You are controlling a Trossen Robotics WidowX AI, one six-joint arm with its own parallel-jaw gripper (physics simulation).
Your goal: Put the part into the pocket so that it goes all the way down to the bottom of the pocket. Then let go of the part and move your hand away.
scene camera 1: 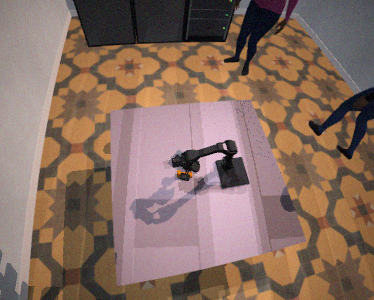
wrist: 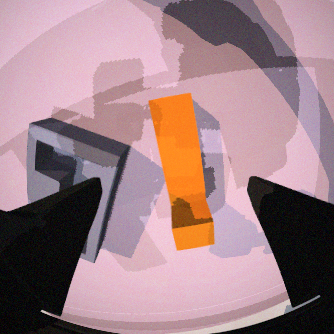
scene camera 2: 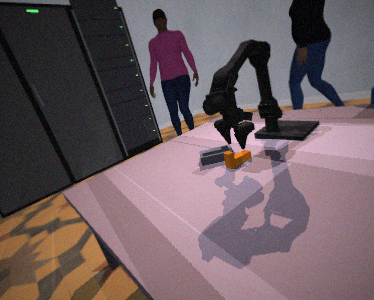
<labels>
gripper: open, holds nothing
an orange L-shaped part: on the table
</labels>
